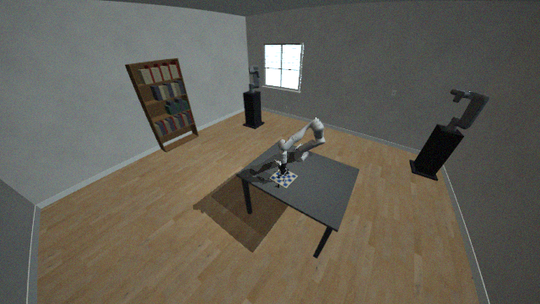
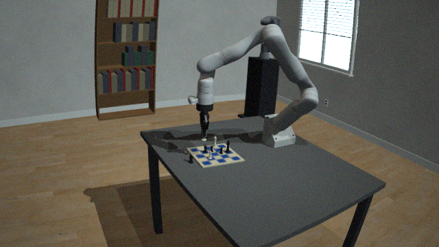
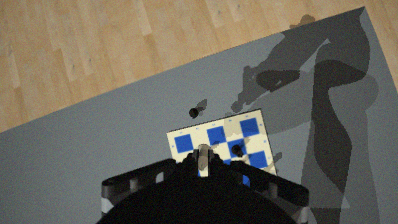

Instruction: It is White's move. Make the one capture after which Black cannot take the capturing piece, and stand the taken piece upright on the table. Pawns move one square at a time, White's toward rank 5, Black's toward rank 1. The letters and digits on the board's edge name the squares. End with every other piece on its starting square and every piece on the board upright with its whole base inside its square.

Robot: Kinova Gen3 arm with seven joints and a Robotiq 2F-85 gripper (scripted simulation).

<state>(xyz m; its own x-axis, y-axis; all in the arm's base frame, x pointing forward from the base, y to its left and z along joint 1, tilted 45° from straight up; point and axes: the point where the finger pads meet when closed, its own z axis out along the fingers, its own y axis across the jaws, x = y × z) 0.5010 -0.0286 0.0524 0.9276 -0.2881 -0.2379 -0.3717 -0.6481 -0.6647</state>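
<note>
Right now the blue-and-cream chessboard is 8 cm behind my hand, 2 cm to the right of it and 14 cm below it. From my hand the other things lie so: tall white piece 12 cm behind, 9 cm to the right, 10 cm below.
</note>
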